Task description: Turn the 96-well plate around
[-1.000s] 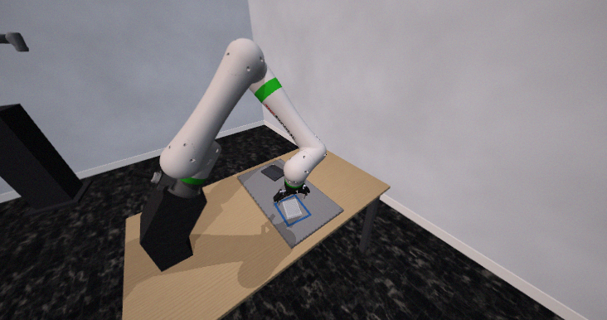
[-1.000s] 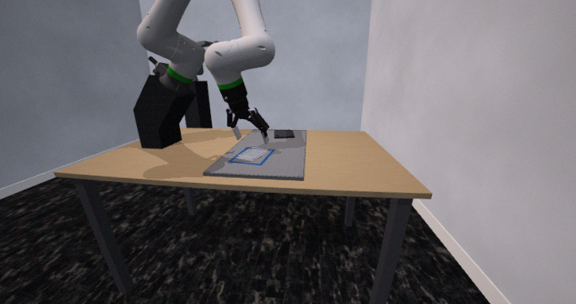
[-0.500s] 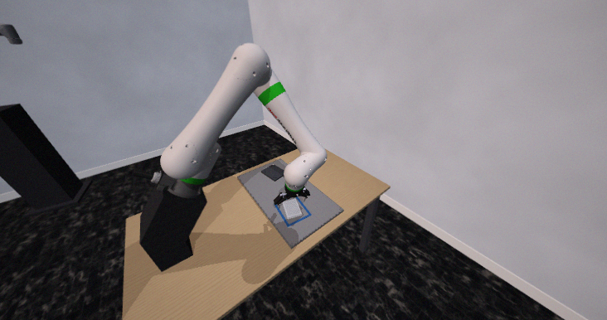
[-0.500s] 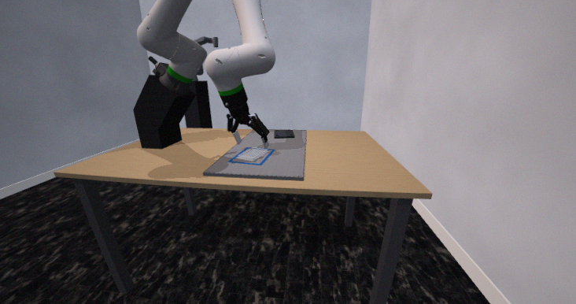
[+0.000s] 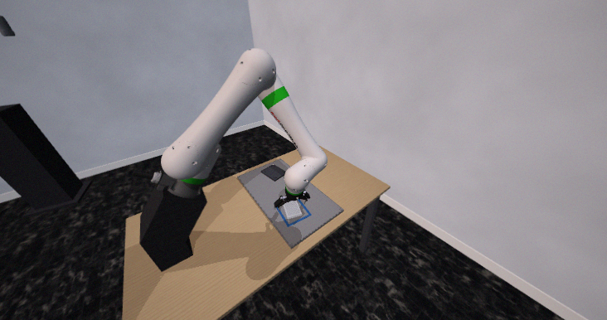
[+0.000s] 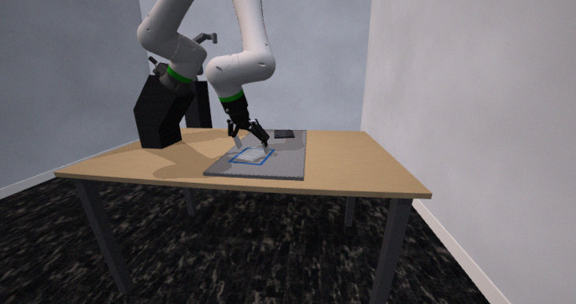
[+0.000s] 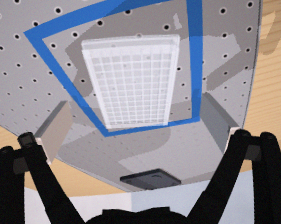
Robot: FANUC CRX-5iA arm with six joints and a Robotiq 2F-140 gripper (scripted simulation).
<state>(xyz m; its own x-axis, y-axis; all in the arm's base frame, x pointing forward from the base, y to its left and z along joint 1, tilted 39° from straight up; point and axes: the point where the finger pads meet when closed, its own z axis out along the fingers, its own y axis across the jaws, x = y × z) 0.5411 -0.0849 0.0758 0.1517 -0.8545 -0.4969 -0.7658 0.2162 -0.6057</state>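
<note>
My gripper is now 3 cm above the white 96-well plate. From my hand the other things lie so: dark plate nest N1: 38 cm to the left, 3 cm below, 3 cm ahead; then A1 label: 47 cm to the left, 6 cm ahead, 2 cm below.
</note>
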